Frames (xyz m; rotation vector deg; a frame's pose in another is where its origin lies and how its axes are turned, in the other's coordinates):
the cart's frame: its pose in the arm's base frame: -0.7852 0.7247 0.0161 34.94 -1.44 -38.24
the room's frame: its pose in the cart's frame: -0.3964 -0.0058 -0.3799 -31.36 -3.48 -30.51
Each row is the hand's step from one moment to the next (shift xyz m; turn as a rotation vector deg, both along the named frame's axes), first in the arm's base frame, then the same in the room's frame.
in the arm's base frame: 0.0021 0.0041 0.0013 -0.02 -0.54 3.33
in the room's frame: -0.0032 0.0035 0.0009 -0.31 -0.54 3.32
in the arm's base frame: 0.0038 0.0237 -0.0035 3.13 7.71 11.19
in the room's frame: -0.0190 0.0134 -0.0070 -8.37 4.95 9.99
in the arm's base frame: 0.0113 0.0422 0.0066 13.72 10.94 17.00
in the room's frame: -0.0351 0.0268 0.0008 -8.66 15.35 16.91
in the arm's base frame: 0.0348 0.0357 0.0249 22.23 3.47 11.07
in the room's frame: -0.0248 0.0438 0.0238 2.62 20.61 14.03
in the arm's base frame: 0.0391 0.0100 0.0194 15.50 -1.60 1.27
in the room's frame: 0.0011 0.0378 0.0239 6.95 13.34 4.27
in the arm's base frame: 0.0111 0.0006 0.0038 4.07 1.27 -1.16
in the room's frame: 0.0027 0.0100 0.0055 0.66 4.32 -0.63
